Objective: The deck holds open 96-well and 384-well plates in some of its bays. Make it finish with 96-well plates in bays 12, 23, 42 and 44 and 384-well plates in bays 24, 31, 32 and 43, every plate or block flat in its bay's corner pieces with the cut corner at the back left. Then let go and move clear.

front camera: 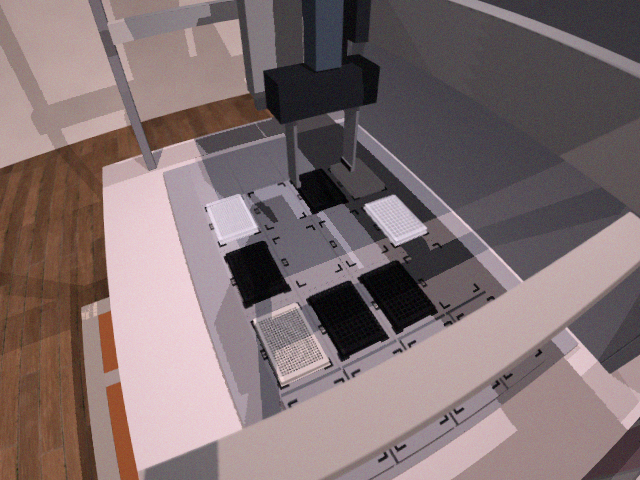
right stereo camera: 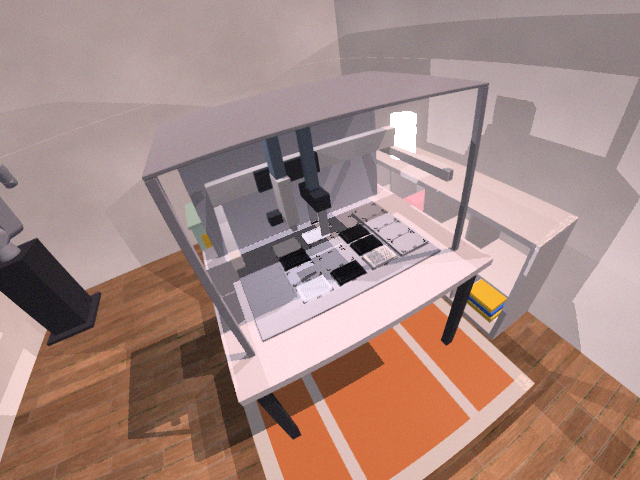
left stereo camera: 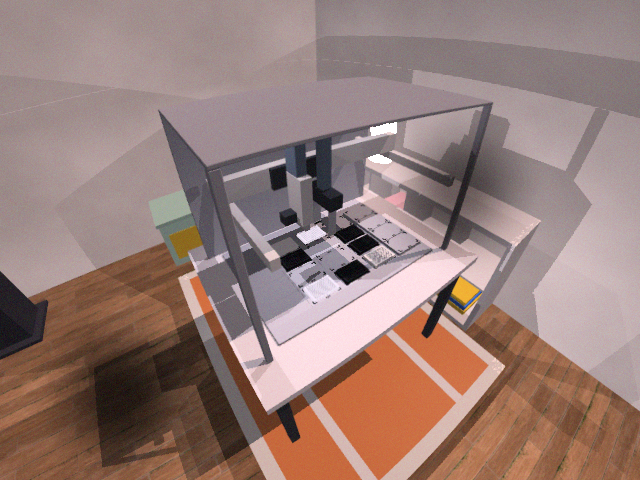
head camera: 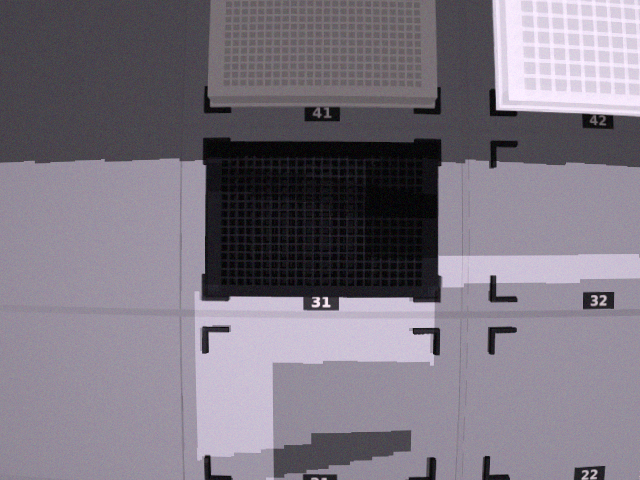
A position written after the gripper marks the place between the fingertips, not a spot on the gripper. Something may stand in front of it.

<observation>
In view: the gripper [front camera: 321,173], a white 96-well plate [head camera: 575,64], a black 384-well plate [head camera: 282,218], a black 96-well plate [front camera: 255,271], a black 96-well plate [front camera: 350,324], a black 96-well plate [front camera: 403,302], an enclosure post [left stereo camera: 215,180] and a roof [left stereo camera: 219,131].
The white 96-well plate is seen too in the front camera view [front camera: 396,221]. The black 384-well plate is seen too in the front camera view [front camera: 319,192]. The gripper shows as well in the right stereo camera view [right stereo camera: 320,228] and in the left stereo camera view [left stereo camera: 324,228].
</observation>
